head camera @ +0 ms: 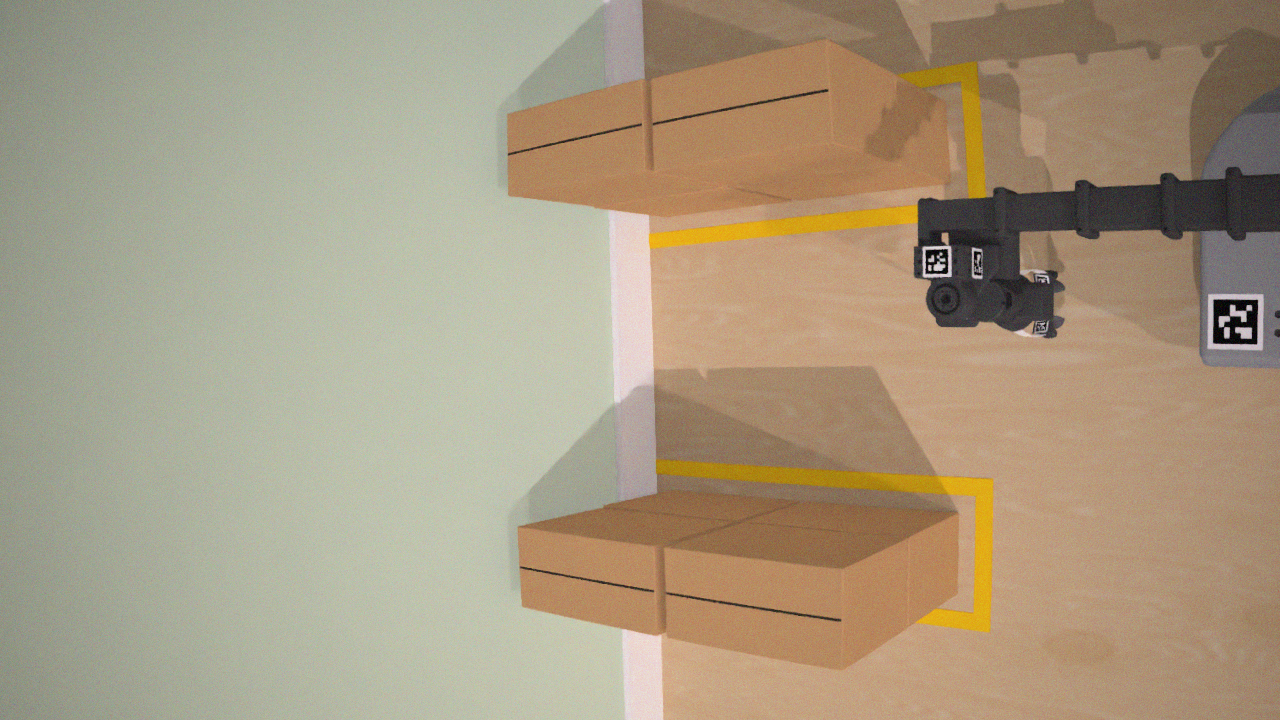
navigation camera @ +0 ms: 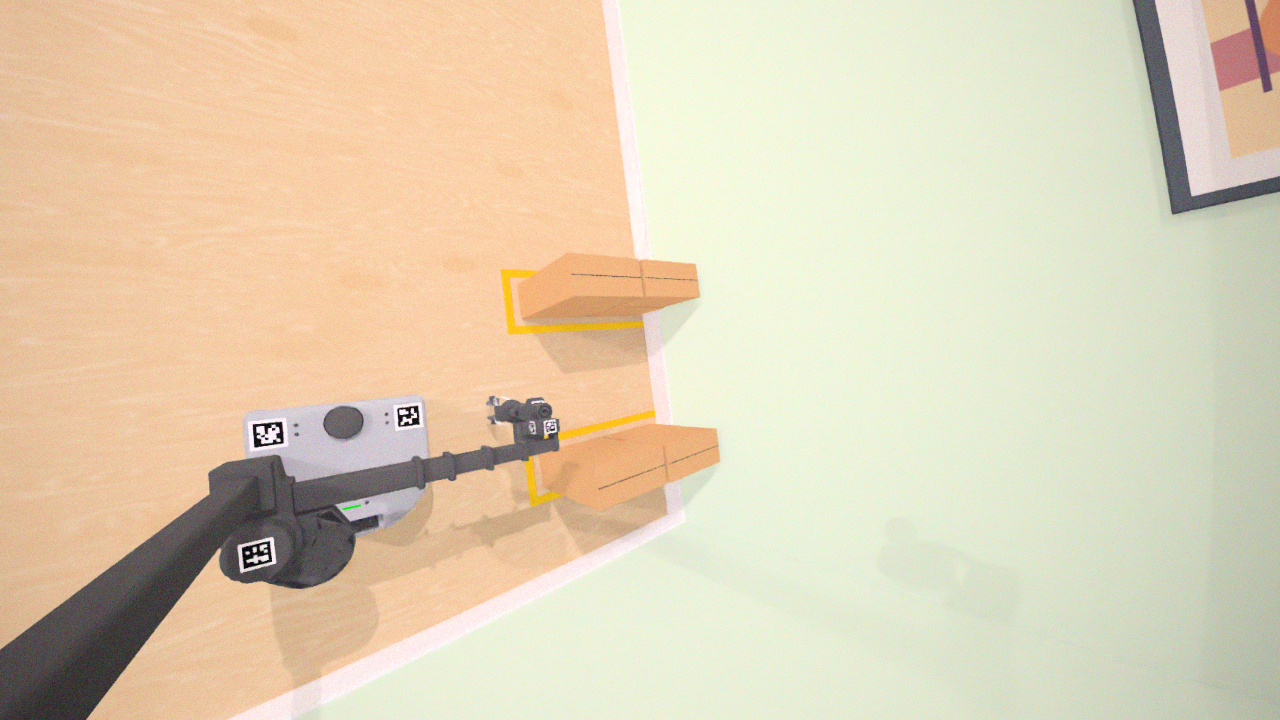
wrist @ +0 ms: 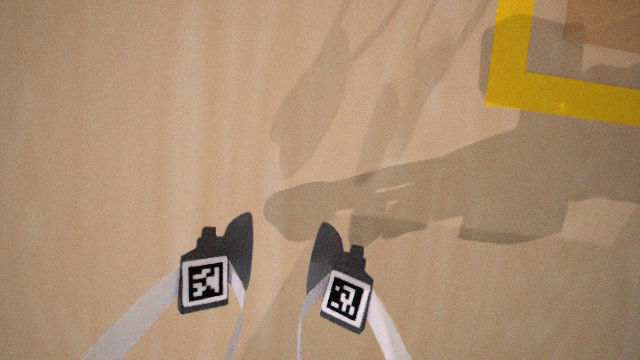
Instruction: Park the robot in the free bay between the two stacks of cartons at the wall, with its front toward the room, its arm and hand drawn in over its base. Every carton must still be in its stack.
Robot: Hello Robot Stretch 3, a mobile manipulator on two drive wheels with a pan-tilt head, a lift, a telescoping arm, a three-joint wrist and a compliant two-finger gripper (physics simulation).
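Frame: origin at the robot's base, x right, y back, z down, level; metres.
Where they show: gripper, fingertip midpoint: (navigation camera: 491, 409) (wrist: 284, 242); robot's base, link origin: (navigation camera: 343, 420).
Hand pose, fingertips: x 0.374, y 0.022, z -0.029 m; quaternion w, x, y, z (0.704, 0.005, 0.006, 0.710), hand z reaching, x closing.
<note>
Things, the pixels of their centre, and the offset from my fingertips. "pt": a spot on its surface instead.
- yellow corner, surface spot: (wrist: 507, 55) pt dy +0.131, dx +0.135, dz +0.028 m
- white skirting, surface spot: (head camera: 633, 313) pt dy -0.012, dx +0.693, dz -0.021 m
Two carton stacks stand upright at the wall: one (head camera: 742, 138) (navigation camera: 640, 452) nearer the room corner, the other (head camera: 760, 568) (navigation camera: 599, 286) farther along. The visible cartons sit in their stacks. The bay (head camera: 787, 304) (navigation camera: 590, 385) is the floor between them. The grey base (head camera: 1230, 268) (navigation camera: 375, 443) stands out in the room before the bay, its arm side facing the wall. The arm (head camera: 1118, 205) (navigation camera: 375, 477) reaches out past the base toward the corner-side stack. My gripper (head camera: 1058, 306) (navigation camera: 492, 411) (wrist: 284, 242) is open and empty, off the base, pointing back toward it.
Yellow floor outlines surround the corner-side stack (head camera: 972, 129) (navigation camera: 531, 483) and the other stack (head camera: 982, 555) (navigation camera: 510, 304). A yellow corner (wrist: 507, 55) lies beyond the fingers. A white skirting (head camera: 633, 313) (navigation camera: 660, 376) runs along the wall. A side wall (navigation camera: 554, 653) stands near the base.
</note>
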